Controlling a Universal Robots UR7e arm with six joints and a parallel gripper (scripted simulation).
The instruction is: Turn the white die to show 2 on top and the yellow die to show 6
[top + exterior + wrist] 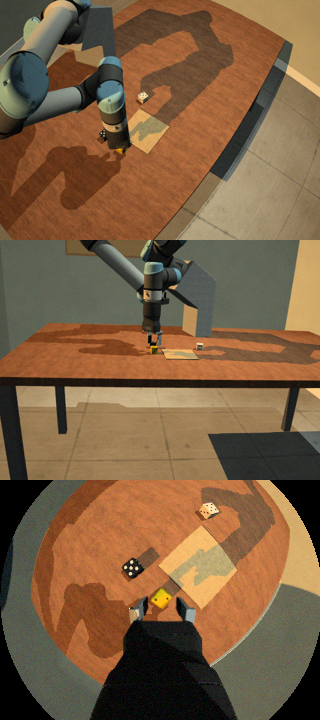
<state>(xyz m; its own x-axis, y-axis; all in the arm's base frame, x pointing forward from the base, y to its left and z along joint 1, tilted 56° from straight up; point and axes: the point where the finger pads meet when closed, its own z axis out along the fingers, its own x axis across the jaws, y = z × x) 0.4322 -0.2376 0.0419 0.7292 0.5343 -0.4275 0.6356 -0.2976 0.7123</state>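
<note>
My hand is 4 cm above the yellow die. From my hand the other things lie so: white die: 6 cm behind, 23 cm to the left, 4 cm below; then tan mat: 2 cm ahead, 11 cm to the left, 6 cm below; then black die: 8 cm behind, 1 cm to the left, 4 cm below.
</note>
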